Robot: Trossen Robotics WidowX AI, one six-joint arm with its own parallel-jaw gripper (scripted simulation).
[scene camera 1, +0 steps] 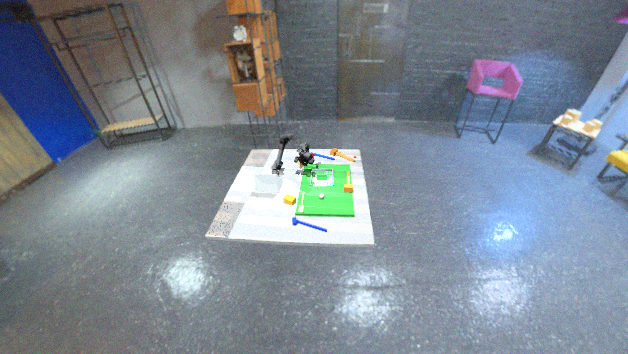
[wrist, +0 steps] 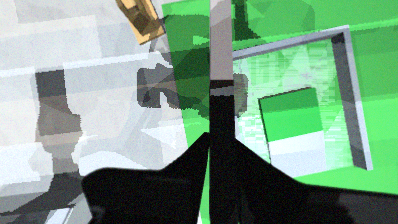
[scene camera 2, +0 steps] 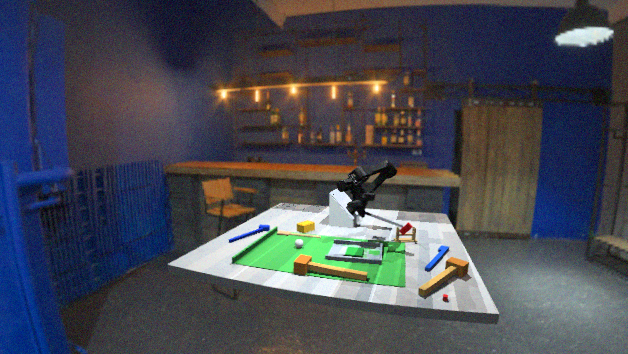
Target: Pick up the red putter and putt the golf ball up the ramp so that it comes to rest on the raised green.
Scene:
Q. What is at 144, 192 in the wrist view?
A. The gripper.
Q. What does the gripper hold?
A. A red putter.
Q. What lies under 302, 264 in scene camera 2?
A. A wooden mallet.

